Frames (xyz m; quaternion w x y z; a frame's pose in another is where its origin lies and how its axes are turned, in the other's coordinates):
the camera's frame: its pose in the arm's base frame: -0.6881 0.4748 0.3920 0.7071 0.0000 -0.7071 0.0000
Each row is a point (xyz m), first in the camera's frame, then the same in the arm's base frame.
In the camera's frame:
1: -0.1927 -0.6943 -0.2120
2: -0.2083 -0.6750 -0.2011
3: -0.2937 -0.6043 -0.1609
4: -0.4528 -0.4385 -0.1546
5: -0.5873 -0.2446 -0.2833
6: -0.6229 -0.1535 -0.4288
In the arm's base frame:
1: -0.4761 -0.2195 0.1993
2: -0.4870 -0.2002 0.1837
3: -0.5272 -0.1295 0.0983
4: -0.5335 0.0363 -0.0608
5: -0.4048 0.2302 -0.1953
6: -0.2593 0.3213 -0.2309

